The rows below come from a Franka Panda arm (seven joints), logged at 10 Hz.
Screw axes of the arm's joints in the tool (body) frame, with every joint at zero. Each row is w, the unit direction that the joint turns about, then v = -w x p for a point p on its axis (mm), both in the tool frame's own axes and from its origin. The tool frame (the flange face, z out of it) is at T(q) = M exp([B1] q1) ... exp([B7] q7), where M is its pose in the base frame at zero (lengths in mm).
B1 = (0, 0, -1, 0, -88, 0)
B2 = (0, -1, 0, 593, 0, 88)
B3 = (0, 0, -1, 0, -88, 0)
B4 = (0, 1, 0, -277, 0, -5.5)
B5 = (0, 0, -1, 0, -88, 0)
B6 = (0, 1, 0, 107, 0, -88)
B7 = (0, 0, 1, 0, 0, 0)
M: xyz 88 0 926 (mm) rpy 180 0 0 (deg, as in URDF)
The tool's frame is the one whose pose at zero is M.
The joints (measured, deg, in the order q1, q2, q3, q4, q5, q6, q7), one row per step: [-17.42 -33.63 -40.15 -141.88 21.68 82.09 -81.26]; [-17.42 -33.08 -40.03 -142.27 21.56 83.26 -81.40]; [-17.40 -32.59 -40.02 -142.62 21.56 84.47 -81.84]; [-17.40 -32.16 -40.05 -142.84 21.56 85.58 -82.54]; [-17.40 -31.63 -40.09 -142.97 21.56 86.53 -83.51]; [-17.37 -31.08 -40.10 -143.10 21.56 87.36 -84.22]
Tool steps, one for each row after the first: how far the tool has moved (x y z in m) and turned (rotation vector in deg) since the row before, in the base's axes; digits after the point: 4 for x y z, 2 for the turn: [0.0024 -0.0007 -0.0051 -0.52 0.34 -0.38]; [0.0020 -0.0012 -0.0046 -0.53 -0.07 -0.35]; [0.0016 -0.0018 -0.0036 -0.61 -0.37 -0.22]; [0.0015 -0.0019 -0.0035 -0.59 -0.47 0.02]; [0.0016 -0.0014 -0.0035 -0.47 -0.21 0.00]
